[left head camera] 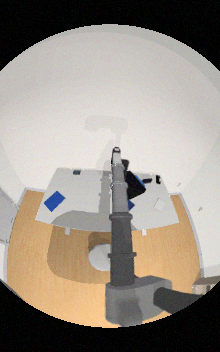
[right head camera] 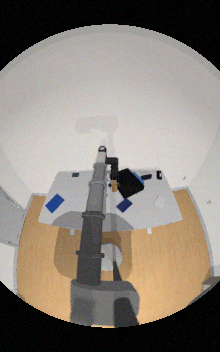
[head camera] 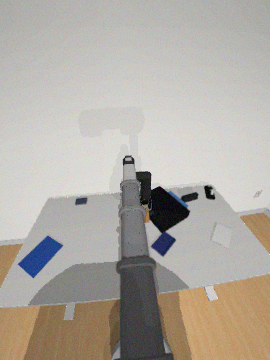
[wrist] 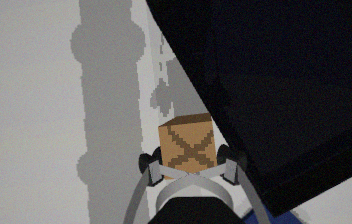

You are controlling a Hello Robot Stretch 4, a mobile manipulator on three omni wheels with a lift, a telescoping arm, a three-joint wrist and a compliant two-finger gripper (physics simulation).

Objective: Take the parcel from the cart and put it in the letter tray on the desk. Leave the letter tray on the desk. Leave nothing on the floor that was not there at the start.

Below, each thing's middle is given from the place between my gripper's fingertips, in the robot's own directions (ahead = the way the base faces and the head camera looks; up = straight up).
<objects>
Right now my hand is 2 cm short of the parcel [wrist: 187, 143] and 1 cm above it. Round my hand: black letter tray [head camera: 168, 212]: 14 cm to the right, 12 cm ahead, 6 cm below.
</objects>
